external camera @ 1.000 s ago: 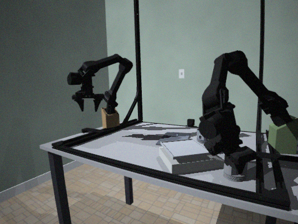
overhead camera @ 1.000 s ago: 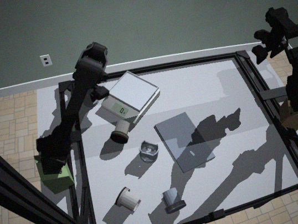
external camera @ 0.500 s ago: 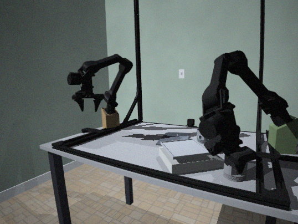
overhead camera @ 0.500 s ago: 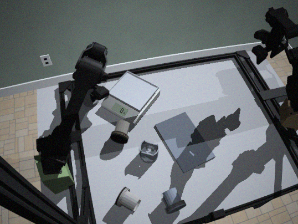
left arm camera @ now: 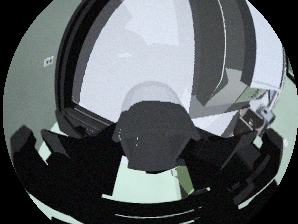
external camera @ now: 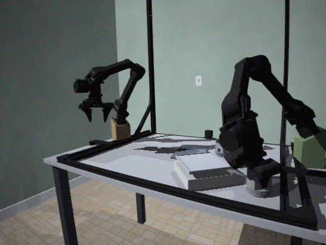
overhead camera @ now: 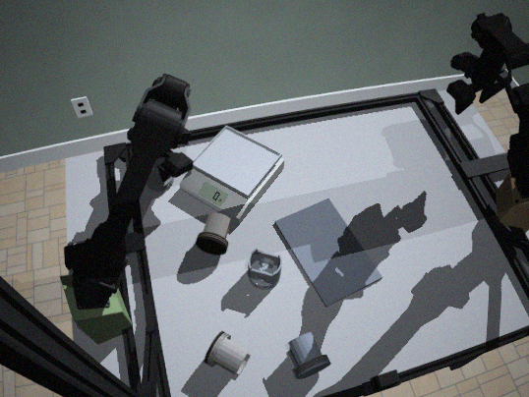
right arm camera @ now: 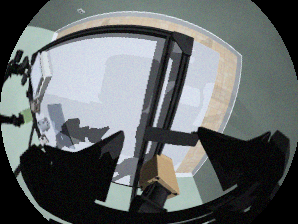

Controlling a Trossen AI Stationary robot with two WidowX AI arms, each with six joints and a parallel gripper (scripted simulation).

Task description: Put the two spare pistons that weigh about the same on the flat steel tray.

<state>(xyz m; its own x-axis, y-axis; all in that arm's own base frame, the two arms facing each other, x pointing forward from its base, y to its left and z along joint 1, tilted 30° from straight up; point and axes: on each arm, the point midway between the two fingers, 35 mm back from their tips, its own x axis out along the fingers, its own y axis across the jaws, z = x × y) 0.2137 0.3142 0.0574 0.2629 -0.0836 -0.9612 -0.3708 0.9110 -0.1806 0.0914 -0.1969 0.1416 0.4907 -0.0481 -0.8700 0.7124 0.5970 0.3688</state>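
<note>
My left gripper is now 190 mm to the left of the white scale, 30 mm past it and 10 mm above it. Round my left hand: flat steel tray 340 mm to the right, 300 mm behind, 60 mm below.
</note>
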